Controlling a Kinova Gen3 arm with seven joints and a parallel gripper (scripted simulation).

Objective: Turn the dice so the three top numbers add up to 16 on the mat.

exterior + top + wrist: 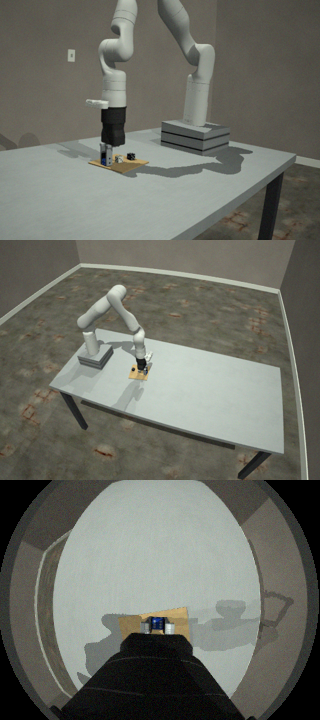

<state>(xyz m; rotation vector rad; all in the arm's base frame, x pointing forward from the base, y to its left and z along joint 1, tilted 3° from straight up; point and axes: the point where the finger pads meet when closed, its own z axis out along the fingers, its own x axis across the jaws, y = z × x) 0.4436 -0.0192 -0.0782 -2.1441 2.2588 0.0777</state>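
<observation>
The blue die is 1 cm below my hand. The rest, counted from my hand: tan mat (5 cm behind, 2 cm below); then white die (5 cm behind, 1 cm below); then black die (10 cm behind, 1 cm to the left, 1 cm below).
</observation>
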